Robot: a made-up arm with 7 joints.
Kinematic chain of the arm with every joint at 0, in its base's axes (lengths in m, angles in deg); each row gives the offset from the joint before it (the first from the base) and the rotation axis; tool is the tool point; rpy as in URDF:
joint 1: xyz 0.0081 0.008 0.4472 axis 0 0.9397 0.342
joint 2: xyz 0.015 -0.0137 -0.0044 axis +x
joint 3: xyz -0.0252 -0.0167 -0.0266 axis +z
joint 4: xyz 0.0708 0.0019 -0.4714 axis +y
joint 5: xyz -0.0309 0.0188 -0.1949 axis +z
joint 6: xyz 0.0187 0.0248 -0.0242 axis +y
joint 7: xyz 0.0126 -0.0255 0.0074 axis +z
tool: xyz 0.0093 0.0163 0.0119 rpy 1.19 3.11 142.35
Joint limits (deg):
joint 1: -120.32..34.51
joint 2: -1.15..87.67
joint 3: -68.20..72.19
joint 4: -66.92..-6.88
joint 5: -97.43..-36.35
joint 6: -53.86..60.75
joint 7: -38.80..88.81
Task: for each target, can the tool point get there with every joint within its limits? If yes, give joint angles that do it. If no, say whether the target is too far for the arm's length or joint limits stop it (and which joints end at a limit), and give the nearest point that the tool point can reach.
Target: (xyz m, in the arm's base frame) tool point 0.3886 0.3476 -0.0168
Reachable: yes | joints -21.56 33.19 7.49 -32.09 -61.49 -17.83 78.69
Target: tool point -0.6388 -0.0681 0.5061
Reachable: no: joint limits stop it (at a limit: joint 1, joint 3, joint 4, joint 5, joint 6) | nearest point -0.3914 0.1069 -0.1156 | short by 0.692 m
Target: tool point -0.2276 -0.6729 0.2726
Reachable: no: joint limits stop it (at a limit: joint 1, joint 2, joint 3, joint 4, joint 7) | nearest point -0.1823 -0.3129 -0.1004 | short by 0.520 m
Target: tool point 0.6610 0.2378 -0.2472
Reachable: no: too far | nearest point 0.5034 0.1791 -0.0808 | short by 0.237 m
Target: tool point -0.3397 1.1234 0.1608
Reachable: no: too far | nearest point -0.2049 0.6860 0.2700 | short by 0.471 m
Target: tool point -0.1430 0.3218 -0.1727
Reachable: yes | joints 22.39 34.59 -22.99 -20.13 -63.10 47.04 33.40
